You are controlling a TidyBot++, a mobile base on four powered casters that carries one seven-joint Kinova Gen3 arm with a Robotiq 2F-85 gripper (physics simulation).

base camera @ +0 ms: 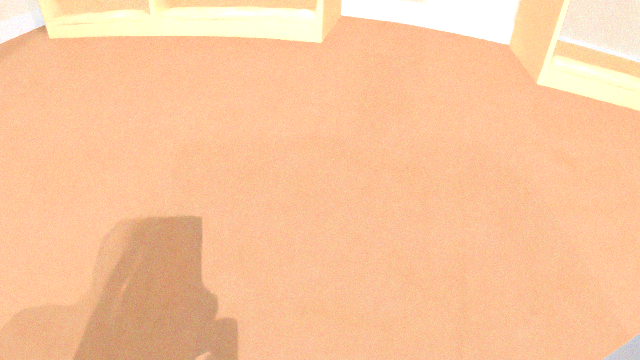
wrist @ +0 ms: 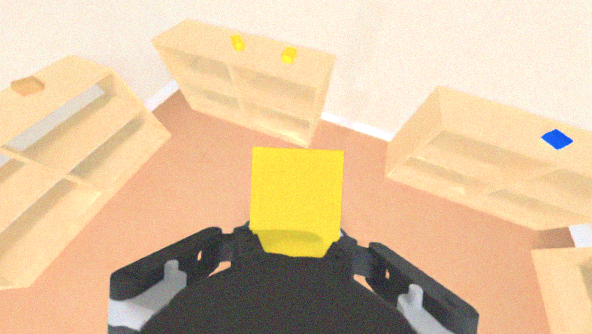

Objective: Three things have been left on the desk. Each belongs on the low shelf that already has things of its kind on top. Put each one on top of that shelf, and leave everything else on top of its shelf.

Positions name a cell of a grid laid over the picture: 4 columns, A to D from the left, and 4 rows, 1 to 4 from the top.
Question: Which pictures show my gripper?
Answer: The wrist view only.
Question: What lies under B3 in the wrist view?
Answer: A yellow block.
